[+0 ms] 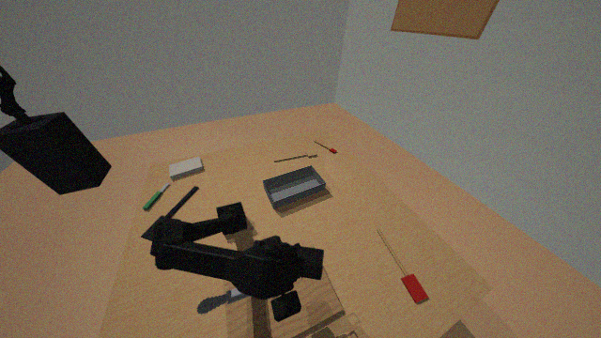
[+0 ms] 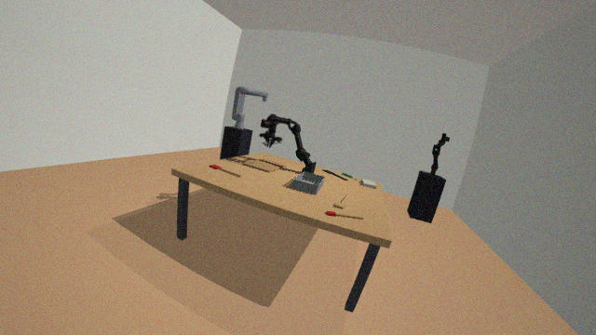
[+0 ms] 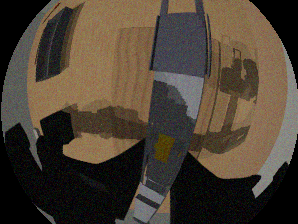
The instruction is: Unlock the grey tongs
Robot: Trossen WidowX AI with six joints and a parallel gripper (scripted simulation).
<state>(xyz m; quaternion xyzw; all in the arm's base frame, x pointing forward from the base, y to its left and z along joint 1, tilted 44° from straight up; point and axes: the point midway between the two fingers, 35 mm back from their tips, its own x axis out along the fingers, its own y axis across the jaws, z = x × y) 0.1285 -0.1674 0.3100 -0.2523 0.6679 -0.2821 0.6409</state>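
The yellow lock slider lies 20 mm ahead of my gripper tip and 40 mm above it. From my gripper tip the other things lie so: wooden board: 10 mm behind, 150 mm below; then grey roasting tin: 210 mm ahead, 450 mm to the left, 130 mm below; then red-handled tool: 460 mm ahead, 100 mm to the right, 150 mm below.
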